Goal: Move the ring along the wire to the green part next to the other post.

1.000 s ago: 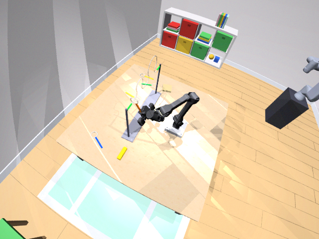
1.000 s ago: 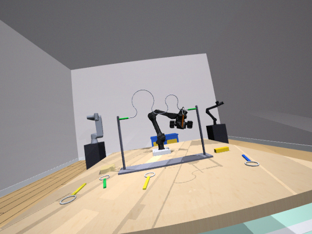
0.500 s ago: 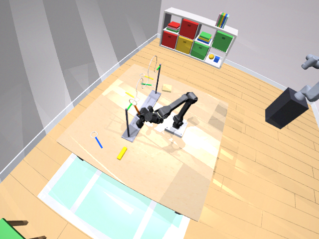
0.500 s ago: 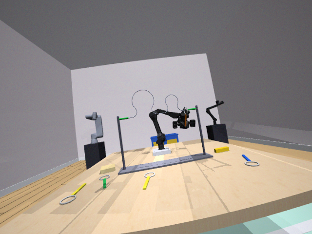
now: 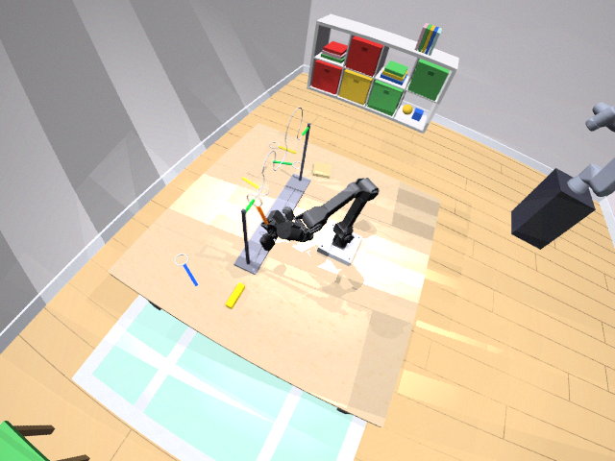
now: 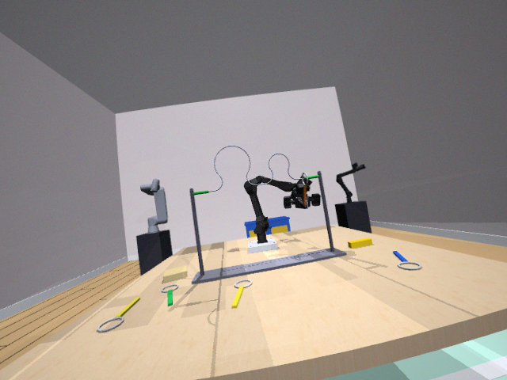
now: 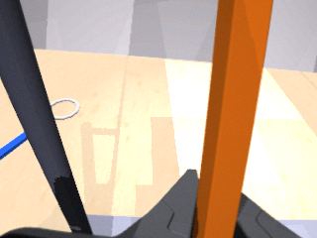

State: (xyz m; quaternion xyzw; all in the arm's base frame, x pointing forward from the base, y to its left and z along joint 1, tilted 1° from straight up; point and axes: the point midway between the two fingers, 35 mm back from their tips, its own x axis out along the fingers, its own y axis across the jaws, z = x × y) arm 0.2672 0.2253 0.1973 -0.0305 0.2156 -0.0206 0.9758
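The orange-handled ring lies 1 cm ahead of my gripper tip and 9 cm above it. Round my gripper tip: blue-handled ring (24 cm ahead, 24 cm to the left, 22 cm below); then yellow block (2 cm behind, 24 cm to the left, 21 cm below); then tan block (65 cm to the right, 21 cm below).
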